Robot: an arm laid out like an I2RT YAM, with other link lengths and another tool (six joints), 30 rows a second.
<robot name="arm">
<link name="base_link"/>
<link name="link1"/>
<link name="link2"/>
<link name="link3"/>
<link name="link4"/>
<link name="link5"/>
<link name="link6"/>
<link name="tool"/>
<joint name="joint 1" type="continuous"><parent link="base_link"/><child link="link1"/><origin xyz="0 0 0.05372" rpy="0 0 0"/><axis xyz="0 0 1"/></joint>
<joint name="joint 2" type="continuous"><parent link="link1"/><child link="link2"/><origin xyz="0.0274 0.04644 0.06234" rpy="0 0 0"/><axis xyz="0 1 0"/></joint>
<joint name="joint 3" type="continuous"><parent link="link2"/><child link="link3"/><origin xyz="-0.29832 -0.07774 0" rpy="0 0 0"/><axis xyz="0 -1 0"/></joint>
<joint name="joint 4" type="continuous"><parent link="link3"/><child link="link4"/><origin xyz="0.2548 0.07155 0.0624" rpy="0 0 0"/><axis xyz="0 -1 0"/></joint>
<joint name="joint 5" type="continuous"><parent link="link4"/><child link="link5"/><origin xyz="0.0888 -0.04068 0.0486" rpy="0 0 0"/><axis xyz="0 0 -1"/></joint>
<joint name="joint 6" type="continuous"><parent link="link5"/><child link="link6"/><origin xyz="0.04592 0 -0.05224" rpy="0 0 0"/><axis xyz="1 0 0"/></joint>
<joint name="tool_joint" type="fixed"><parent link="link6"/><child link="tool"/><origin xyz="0.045 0 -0.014" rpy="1.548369 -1.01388 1.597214"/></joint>
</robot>
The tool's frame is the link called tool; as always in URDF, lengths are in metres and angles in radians. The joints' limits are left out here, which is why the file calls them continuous.
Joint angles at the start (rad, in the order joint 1, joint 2, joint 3, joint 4, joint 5, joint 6):
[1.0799, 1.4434, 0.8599, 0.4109, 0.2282, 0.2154]
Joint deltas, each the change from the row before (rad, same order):
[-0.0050, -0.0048, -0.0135, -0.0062, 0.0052, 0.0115]
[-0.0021, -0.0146, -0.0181, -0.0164, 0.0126, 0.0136]
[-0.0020, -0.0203, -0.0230, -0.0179, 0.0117, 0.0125]
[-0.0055, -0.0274, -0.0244, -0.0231, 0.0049, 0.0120]
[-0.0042, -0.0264, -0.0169, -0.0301, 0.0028, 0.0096]
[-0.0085, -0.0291, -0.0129, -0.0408, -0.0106, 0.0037]
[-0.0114, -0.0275, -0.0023, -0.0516, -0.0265, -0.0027]
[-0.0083, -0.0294, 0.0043, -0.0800, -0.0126, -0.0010]
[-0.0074, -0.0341, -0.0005, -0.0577, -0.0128, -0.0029]
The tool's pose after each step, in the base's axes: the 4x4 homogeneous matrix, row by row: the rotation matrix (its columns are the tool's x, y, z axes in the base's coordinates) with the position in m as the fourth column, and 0 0 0 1 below. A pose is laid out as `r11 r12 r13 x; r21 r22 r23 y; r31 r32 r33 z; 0 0 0 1`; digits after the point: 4 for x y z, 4 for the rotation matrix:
-0.1674 0.7360 0.6560 0.2093; 0.3596 -0.5739 0.7357 0.3483; 0.9180 0.3590 -0.1685 0.2712; 0 0 0 1
-0.1454 0.7322 0.6653 0.2081; 0.3711 -0.5830 0.7228 0.3423; 0.9171 0.3520 -0.1869 0.2664; 0 0 0 1
-0.1242 0.7286 0.6736 0.2060; 0.3832 -0.5909 0.7099 0.3348; 0.9153 0.3463 -0.2058 0.2614; 0 0 0 1
-0.1036 0.7267 0.6791 0.2037; 0.3939 -0.5969 0.6989 0.3257; 0.9133 0.3399 -0.2244 0.2573; 0 0 0 1
-0.0853 0.7266 0.6818 0.2012; 0.4055 -0.5997 0.6899 0.3177; 0.9101 0.3353 -0.2435 0.2546; 0 0 0 1
-0.0700 0.7327 0.6769 0.1988; 0.4213 -0.5934 0.6859 0.3091; 0.9042 0.3332 -0.2672 0.2525; 0 0 0 1
-0.0598 0.7474 0.6617 0.1967; 0.4390 -0.5756 0.6899 0.3017; 0.8965 0.3317 -0.2936 0.2521; 0 0 0 1
-0.0380 0.7584 0.6507 0.1935; 0.4729 -0.5599 0.6803 0.2928; 0.8803 0.3336 -0.3373 0.2505; 0 0 0 1
-0.0280 0.7663 0.6418 0.1899; 0.4903 -0.5490 0.6769 0.2840; 0.8711 0.3336 -0.3604 0.2518; 0 0 0 1

